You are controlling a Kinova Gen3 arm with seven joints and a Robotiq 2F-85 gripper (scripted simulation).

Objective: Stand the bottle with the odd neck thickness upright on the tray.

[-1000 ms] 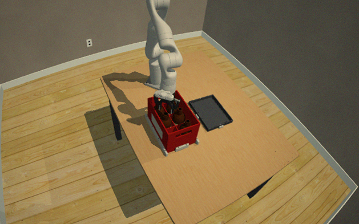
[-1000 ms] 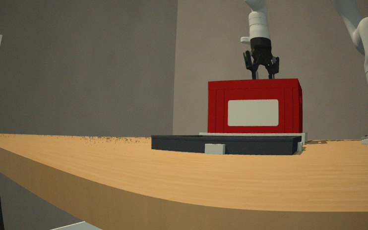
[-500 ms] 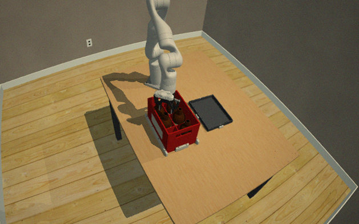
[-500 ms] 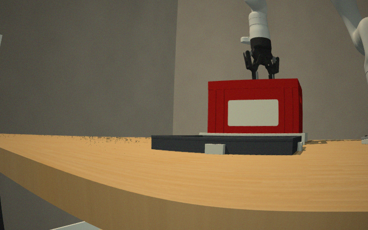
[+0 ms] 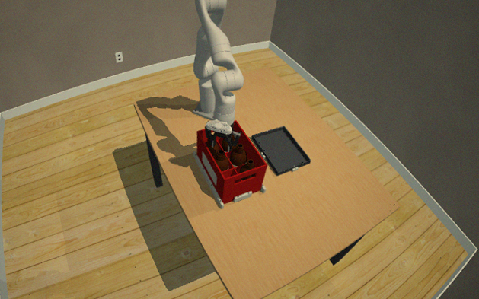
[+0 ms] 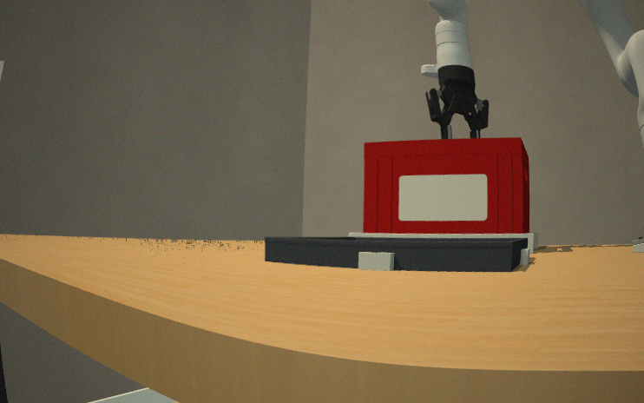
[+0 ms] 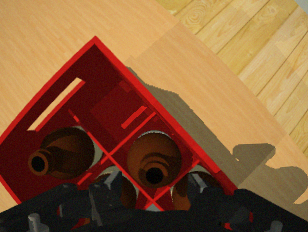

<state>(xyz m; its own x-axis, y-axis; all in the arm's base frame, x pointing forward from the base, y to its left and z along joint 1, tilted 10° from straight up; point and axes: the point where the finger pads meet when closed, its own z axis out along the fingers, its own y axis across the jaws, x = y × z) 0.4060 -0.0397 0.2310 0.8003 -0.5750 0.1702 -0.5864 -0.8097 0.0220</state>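
My gripper is now 4 cm to the right of the red crate and 12 cm above it. Round my hand: dark grey tray 7 cm behind, 33 cm to the left, 19 cm below; glass bottle 8 cm ahead, 10 cm to the left, 11 cm below.
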